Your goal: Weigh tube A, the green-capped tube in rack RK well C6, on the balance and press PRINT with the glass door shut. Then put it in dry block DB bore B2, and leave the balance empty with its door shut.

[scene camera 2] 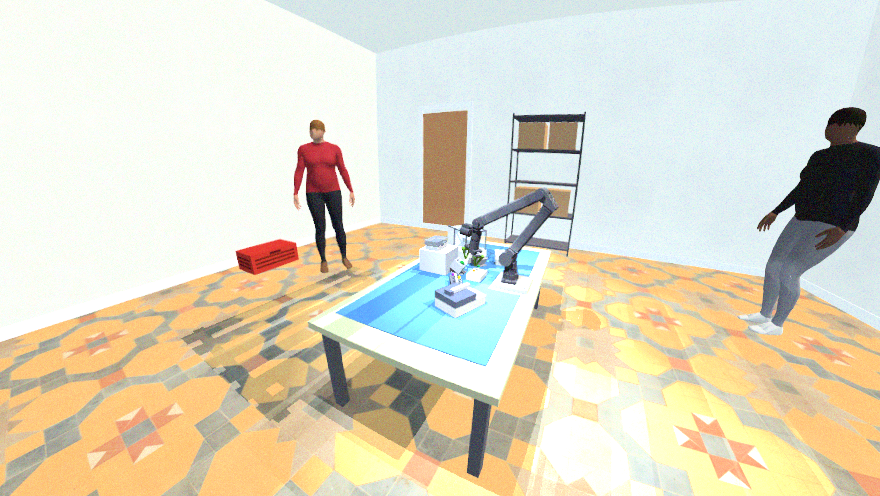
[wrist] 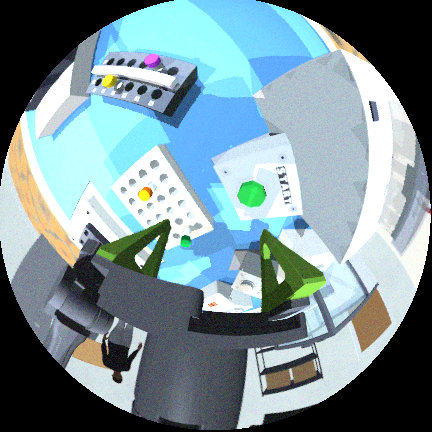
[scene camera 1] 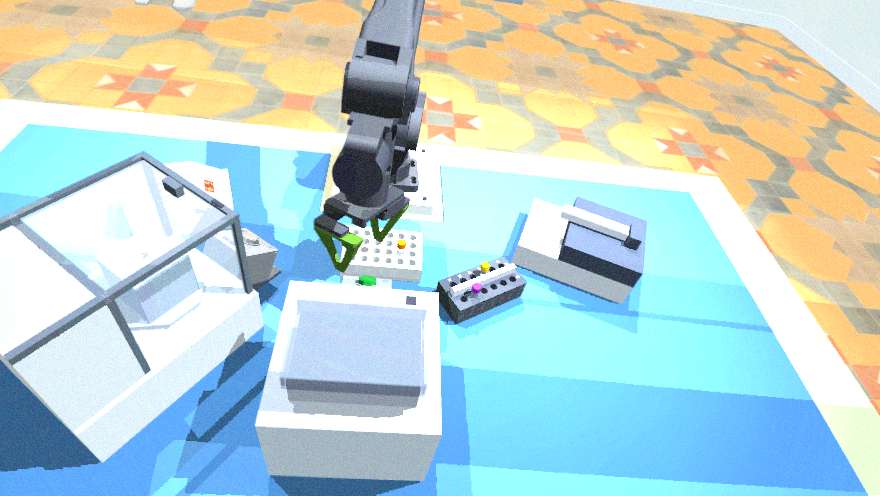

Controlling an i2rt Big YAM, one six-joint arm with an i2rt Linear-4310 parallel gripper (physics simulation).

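Pixels of known places: gripper, fingertip midpoint: (scene camera 2: 470,262) (wrist: 214,228) (scene camera 1: 359,254); arm's base, origin of the base link: (scene camera 2: 509,279).
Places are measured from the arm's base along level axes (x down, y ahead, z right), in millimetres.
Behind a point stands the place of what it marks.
Tube A (wrist: 186,241) @(x -32, y 204, z 55 mm) shows its green cap at the near corner of the white rack RK (wrist: 186,185) @(x 3, y 237, z 7 mm) (scene camera 1: 385,272) @(x 5, y 238, z 4 mm) in the wrist view; in scene camera 1 it cannot be made out. My gripper (wrist: 214,228) @(x -47, y 250, z 46 mm) (scene camera 1: 360,253) @(x -47, y 250, z 46 mm) is open and empty, with its green fingers above the cap end of the rack. The glass-walled balance (scene camera 1: 178,372) @(x -24, y 430, z 256 mm) (wrist: 325,315) @(x -156, y 326, z 184 mm) stands at the left in scene camera 1; whether its door is shut and its PRINT button cannot be told. A dark two-row block (scene camera 1: 486,301) @(x -8, y 301, z -147 mm) (wrist: 182,95) @(x 16, y 295, z -89 mm), apparently dry block DB, holds yellow-capped and magenta-capped tubes under a white bar.
An orange-capped tube (scene camera 1: 401,244) @(x -32, y 211, z -19 mm) (wrist: 145,193) @(x -32, y 209, z -20 mm) stands in the rack. A green button (scene camera 1: 367,280) @(x -50, y 301, z 35 mm) (wrist: 251,194) @(x -48, y 296, z 32 mm) sits on a START plate (wrist: 230,185) @(x -30, y 283, z 23 mm) beside the rack. A large clear-lidded box (scene camera 1: 351,446) @(x -74, y 543, z 51 mm) stands in front, and a blue-lidded device (scene camera 1: 579,283) @(x 11, y 244, z -326 mm) stands to the right.
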